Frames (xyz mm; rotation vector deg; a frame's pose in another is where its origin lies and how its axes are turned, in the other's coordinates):
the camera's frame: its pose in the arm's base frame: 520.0 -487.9 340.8 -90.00 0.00 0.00
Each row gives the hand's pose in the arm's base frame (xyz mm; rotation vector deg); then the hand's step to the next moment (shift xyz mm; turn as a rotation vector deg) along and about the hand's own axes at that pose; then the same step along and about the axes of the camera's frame.
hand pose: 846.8 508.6 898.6 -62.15 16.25 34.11
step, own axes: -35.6 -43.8 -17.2 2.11 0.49 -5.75
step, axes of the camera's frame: -2.2 -42.4 -41.0 1.82 4.00 -4.29
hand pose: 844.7 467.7 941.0 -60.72 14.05 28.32
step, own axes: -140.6 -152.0 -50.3 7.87 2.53 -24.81
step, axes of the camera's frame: -43.6 -152.8 -142.0 6.57 17.08 -18.68
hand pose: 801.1 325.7 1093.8 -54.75 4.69 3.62
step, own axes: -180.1 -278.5 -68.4 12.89 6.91 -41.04
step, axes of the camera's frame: -157.0 -204.7 -219.4 10.48 30.45 -29.34
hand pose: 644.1 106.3 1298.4 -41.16 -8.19 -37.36
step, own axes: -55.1 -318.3 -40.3 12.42 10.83 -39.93
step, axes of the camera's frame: -238.5 -131.1 -178.6 12.57 31.99 -26.16
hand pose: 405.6 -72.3 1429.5 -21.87 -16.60 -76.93
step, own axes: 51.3 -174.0 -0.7 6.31 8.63 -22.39
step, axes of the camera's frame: -159.7 -38.4 -77.0 9.42 18.47 -13.63
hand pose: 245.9 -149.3 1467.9 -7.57 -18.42 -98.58
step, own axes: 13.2 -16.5 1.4 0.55 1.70 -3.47
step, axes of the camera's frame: -18.6 -2.6 -9.7 1.89 2.93 -1.76
